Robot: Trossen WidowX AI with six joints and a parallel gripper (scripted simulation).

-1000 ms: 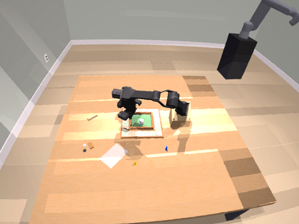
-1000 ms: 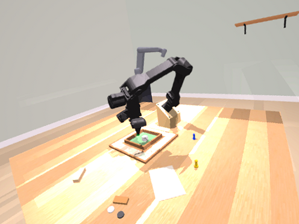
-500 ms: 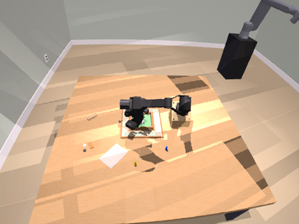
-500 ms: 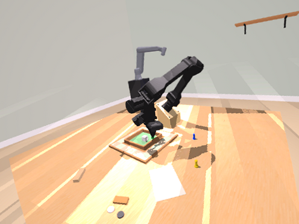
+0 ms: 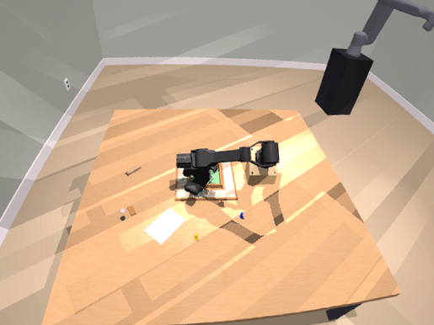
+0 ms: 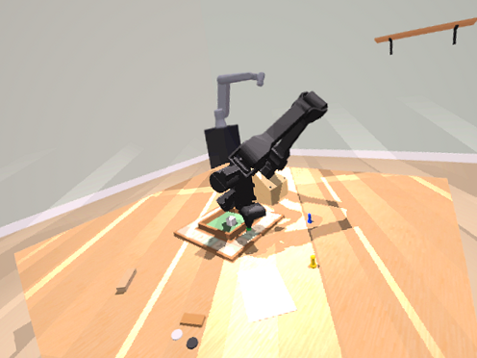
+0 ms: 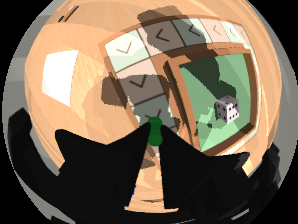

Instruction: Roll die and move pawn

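Now: the green pawn 10 mm above my gripper tip. Round my gripper tip: dice tray 40 mm behind, 110 mm to the right, 30 mm below; then grey die 30 mm behind, 100 mm to the right, 10 mm below; then blue pawn 160 mm behind, 140 mm to the left, 30 mm below.
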